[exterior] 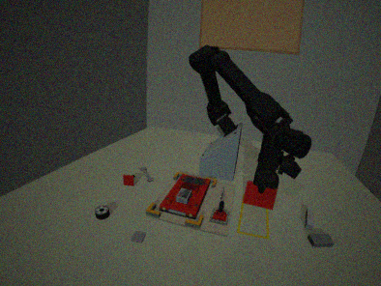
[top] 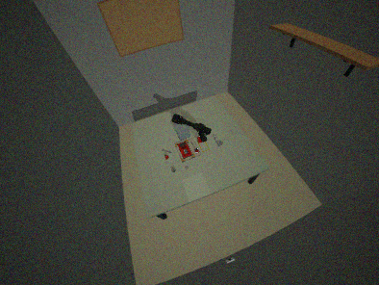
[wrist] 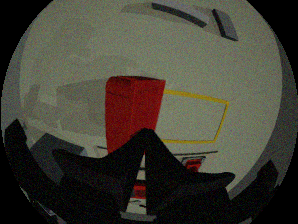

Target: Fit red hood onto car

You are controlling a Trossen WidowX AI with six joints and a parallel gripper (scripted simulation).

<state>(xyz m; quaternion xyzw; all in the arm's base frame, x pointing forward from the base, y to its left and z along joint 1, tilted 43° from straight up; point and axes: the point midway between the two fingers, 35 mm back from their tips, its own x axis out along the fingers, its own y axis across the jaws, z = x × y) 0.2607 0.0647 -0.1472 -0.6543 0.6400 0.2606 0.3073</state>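
The red hood lies 10 mm behind my gripper tip and 10 mm below it. Round my gripper tip: dark wheel: 230 mm ahead, 410 mm to the right, 40 mm below; grey engine block: 70 mm ahead, 220 mm to the right, 30 mm below.
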